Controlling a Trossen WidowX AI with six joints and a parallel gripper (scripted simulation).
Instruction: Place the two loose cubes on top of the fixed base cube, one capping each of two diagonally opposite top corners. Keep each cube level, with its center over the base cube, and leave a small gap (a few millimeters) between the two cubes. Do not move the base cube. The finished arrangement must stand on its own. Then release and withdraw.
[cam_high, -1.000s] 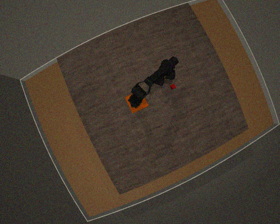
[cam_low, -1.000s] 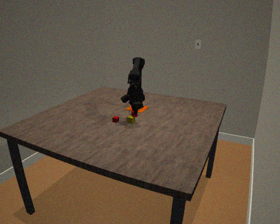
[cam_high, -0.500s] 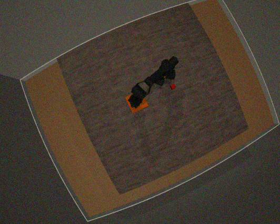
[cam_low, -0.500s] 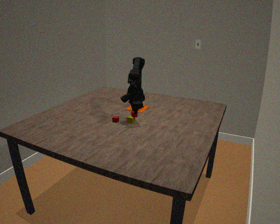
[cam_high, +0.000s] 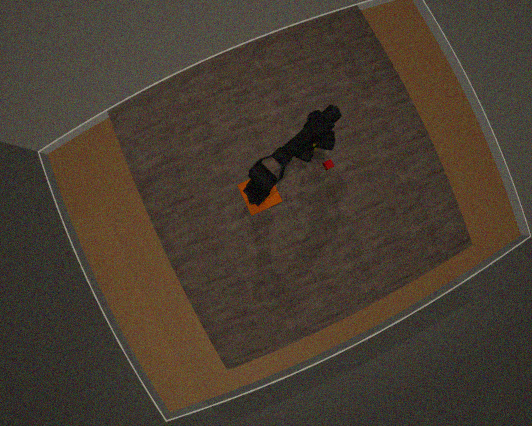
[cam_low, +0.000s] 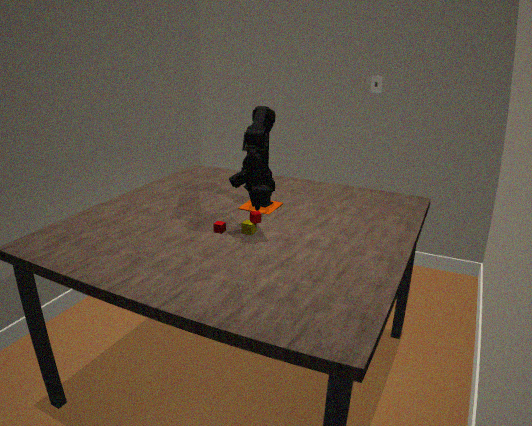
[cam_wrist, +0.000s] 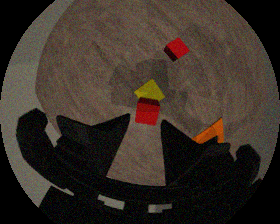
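The red cube is 3 cm below my gripper tip. The rest, counted from my gripper tip: yellow cube (7 cm below, 2 cm ahead, 1 cm to the right).
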